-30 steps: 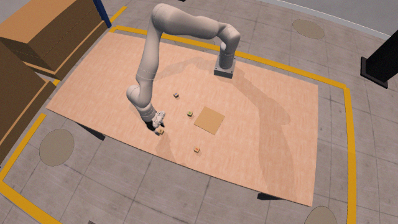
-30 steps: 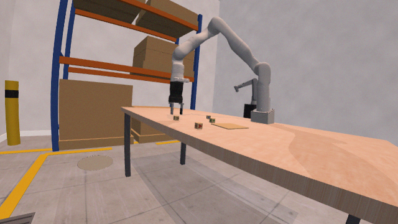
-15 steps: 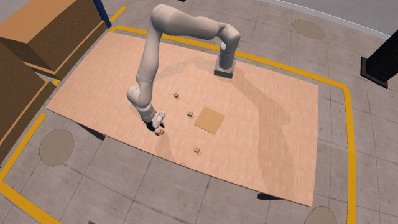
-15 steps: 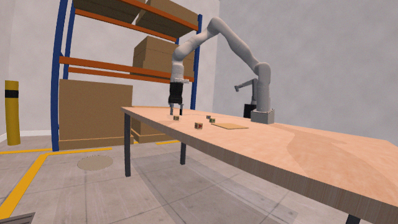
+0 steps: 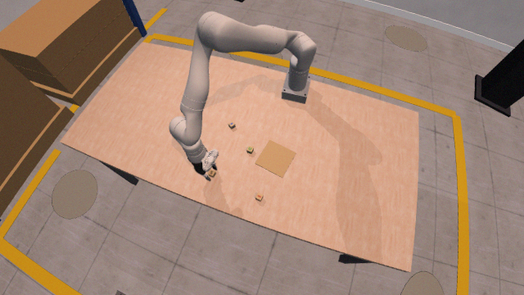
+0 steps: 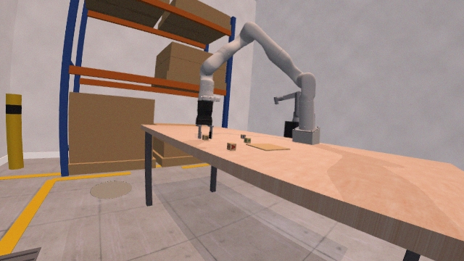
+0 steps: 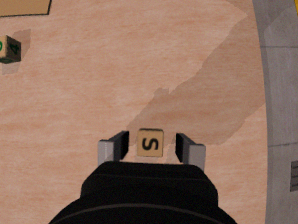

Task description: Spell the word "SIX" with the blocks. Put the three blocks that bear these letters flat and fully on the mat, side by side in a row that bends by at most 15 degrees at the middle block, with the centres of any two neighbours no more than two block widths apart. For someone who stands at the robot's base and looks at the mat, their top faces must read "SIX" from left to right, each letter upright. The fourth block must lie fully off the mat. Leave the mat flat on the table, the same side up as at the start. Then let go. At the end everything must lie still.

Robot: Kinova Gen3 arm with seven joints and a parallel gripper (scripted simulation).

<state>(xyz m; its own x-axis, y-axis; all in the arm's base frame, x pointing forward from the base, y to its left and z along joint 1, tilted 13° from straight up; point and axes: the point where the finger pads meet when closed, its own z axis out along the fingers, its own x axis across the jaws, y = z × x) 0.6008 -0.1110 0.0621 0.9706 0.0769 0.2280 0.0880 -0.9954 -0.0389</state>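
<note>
My gripper is now 22 cm past the tan mat, 20 cm to the right of it and 2 cm above it. The rest, counted from my hand: block (24 cm to the left, 2 cm behind, 1 cm below).
</note>
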